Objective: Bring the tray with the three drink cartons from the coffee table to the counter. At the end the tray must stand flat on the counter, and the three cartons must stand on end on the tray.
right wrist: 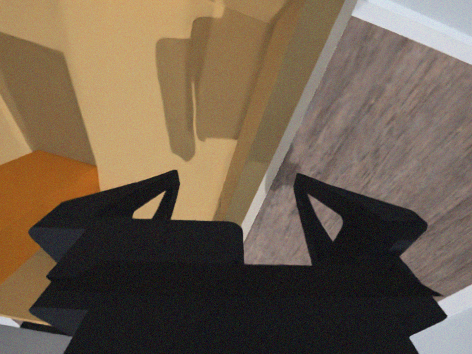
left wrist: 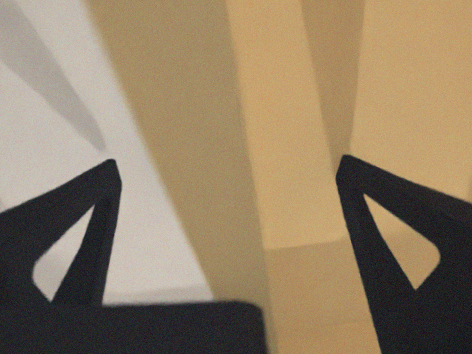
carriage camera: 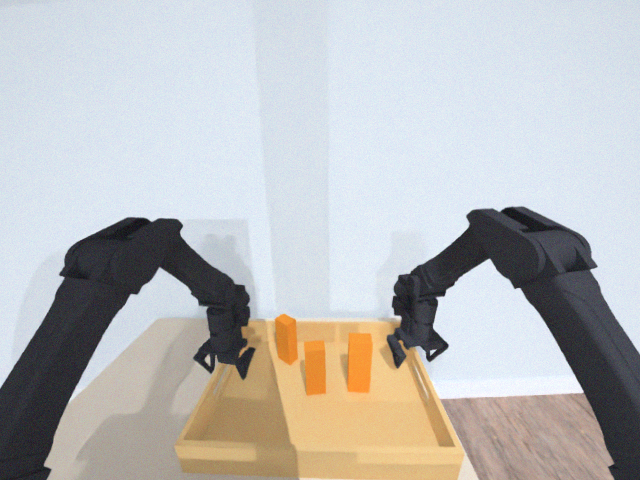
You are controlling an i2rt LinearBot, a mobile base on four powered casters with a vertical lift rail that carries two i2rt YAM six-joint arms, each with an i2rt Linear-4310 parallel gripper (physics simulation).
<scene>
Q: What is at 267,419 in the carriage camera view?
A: A tan wooden tray.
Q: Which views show the right gripper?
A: The right wrist view and the carriage camera view only.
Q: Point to a tan wooden tray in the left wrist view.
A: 246,118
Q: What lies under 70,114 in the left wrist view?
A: A beige coffee table.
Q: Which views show the left gripper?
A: The left wrist view and the carriage camera view only.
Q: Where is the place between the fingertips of the left gripper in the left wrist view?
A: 231,168
</scene>
